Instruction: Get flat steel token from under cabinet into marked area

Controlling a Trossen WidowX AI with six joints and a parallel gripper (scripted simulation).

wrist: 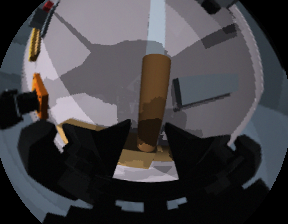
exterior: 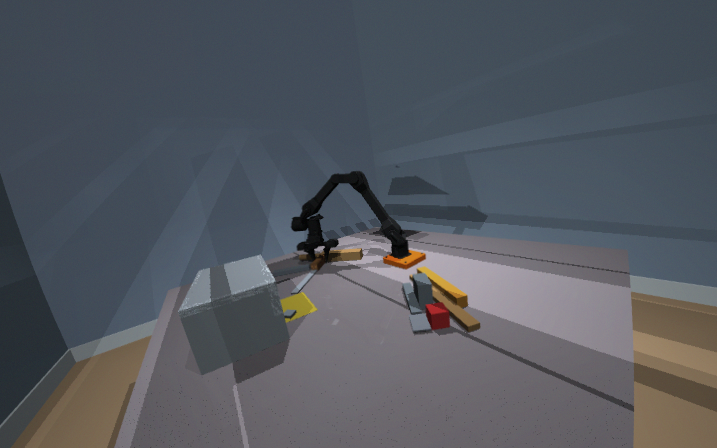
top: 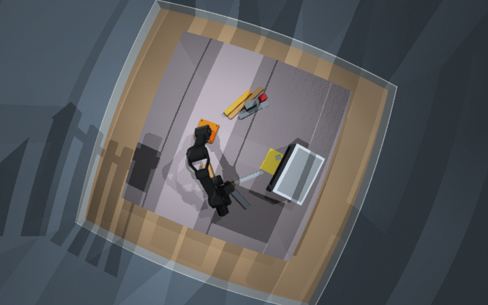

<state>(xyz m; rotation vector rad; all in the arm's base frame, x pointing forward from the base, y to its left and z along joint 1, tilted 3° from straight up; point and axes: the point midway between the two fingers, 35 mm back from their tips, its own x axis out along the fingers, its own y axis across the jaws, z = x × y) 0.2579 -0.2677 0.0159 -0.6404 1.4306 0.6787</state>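
The wooden paddle lies 40 mm behind my gripper tip, 30 mm to the right of it and 10 mm above it. Also, from my gripper tip: thin grey bar: 140 mm ahead, 10 mm to the right; then grey block: 80 mm behind, 550 mm to the left, 20 mm above; then steel token: 230 mm ahead, 340 mm to the left, 10 mm below.
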